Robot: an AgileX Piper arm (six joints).
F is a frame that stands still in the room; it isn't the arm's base.
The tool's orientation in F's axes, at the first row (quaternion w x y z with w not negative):
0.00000, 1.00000, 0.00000, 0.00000
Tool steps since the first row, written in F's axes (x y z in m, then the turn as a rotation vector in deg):
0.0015, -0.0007, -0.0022, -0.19, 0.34, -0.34
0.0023, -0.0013, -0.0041, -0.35, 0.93, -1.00
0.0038, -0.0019, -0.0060, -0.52, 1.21, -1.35
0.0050, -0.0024, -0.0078, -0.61, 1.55, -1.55
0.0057, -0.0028, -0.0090, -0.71, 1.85, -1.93
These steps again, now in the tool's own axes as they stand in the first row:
0.0015, 0.0007, 0.0022, -0.19, -0.34, 0.34
0.0023, 0.0013, 0.0041, -0.35, -0.93, 1.00
0.0038, 0.0019, 0.0060, -0.52, -1.21, 1.35
0.0050, 0.0024, 0.0078, -0.61, -1.55, 1.55
0.0057, 0.0028, 0.0090, -0.71, -1.85, 1.93

